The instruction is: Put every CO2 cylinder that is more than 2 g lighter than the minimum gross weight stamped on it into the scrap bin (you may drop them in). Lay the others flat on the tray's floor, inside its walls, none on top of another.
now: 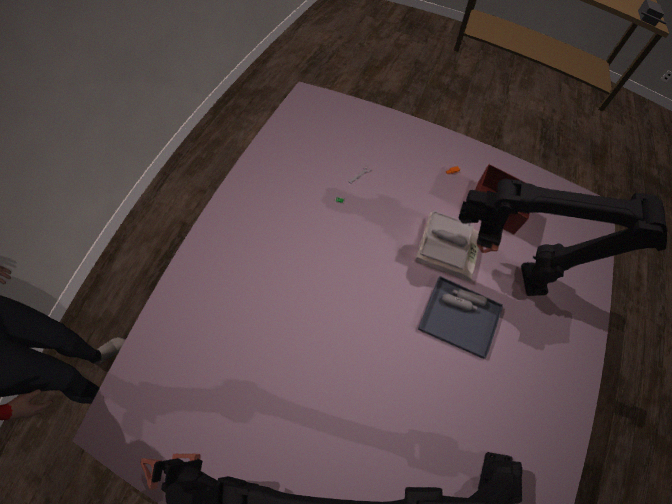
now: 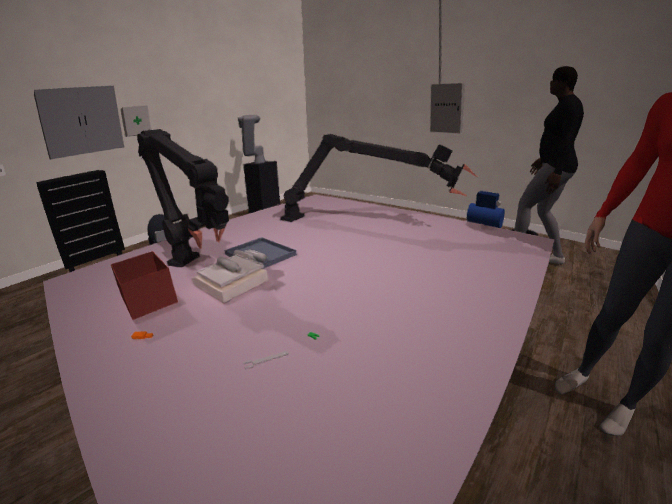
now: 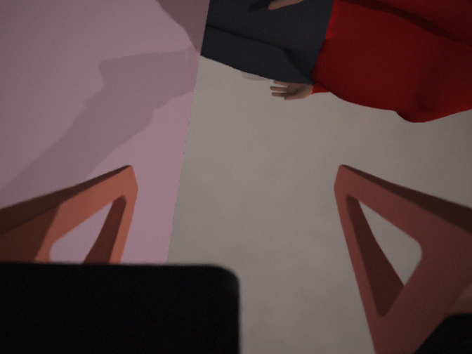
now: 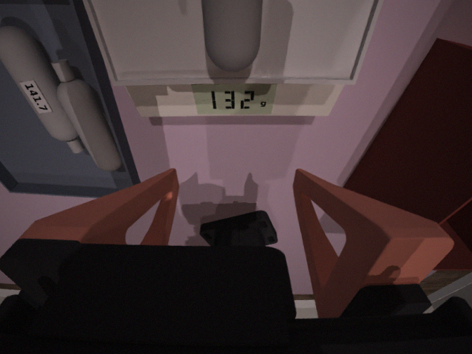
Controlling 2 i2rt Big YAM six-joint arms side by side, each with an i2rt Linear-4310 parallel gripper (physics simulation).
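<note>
A grey cylinder (image 1: 449,237) (image 2: 229,264) (image 4: 233,35) lies on the scale (image 1: 442,254) (image 2: 227,291) (image 4: 310,35); its stamp does not show. The display (image 4: 233,100) reads 132 g. In the tray (image 1: 458,328) (image 2: 279,252) (image 4: 30,160), a cylinder labelled 141.7 (image 1: 457,302) (image 4: 50,117) lies close beside another cylinder (image 1: 471,296) (image 4: 90,120), whose label is hidden. The red scrap bin (image 1: 515,221) (image 2: 146,290) (image 4: 420,135) stands beside the scale. My right gripper (image 2: 210,244) (image 4: 235,177) is open and empty, above the scale's display side. My left gripper (image 2: 471,185) (image 3: 235,176) is open and empty, far from the cylinders.
An orange object (image 1: 452,170) (image 2: 142,335) lies near the bin. A wrench (image 1: 359,175) (image 2: 265,360) and a small green object (image 1: 339,200) (image 2: 313,335) lie farther out on the pink table (image 1: 260,260) (image 2: 379,379). A person in red (image 2: 645,179) (image 3: 390,60) stands beyond the table edge.
</note>
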